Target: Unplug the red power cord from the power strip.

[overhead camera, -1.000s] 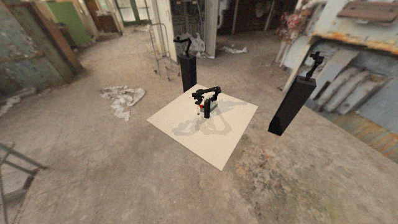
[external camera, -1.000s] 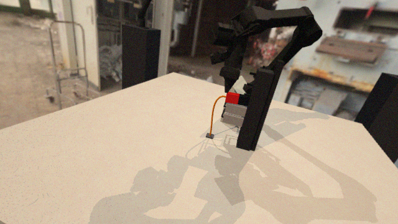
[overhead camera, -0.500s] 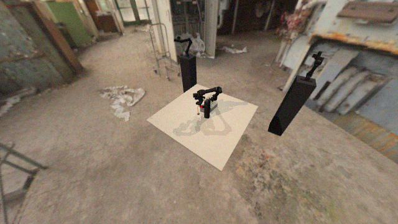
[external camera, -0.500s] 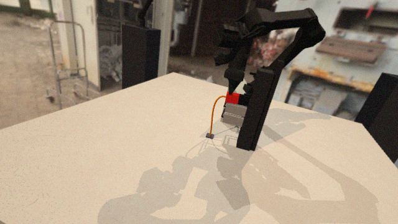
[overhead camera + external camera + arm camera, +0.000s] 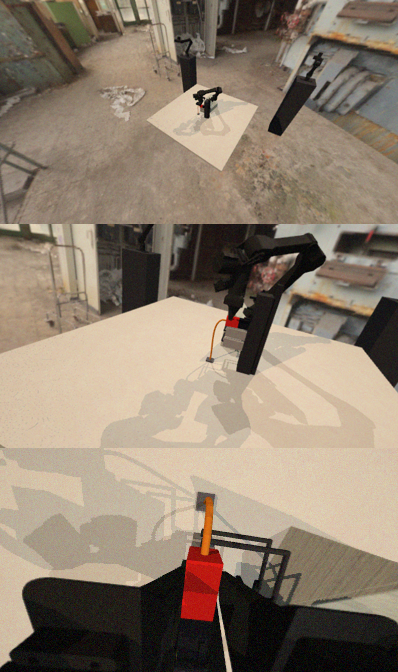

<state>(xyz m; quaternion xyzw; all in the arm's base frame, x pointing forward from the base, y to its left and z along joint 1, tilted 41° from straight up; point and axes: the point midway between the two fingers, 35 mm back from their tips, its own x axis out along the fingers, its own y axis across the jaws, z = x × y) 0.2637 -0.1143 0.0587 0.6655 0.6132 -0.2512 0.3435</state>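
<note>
Now: gripper tip 3 cm to the right of the red plug and 1 cm past it.
</note>
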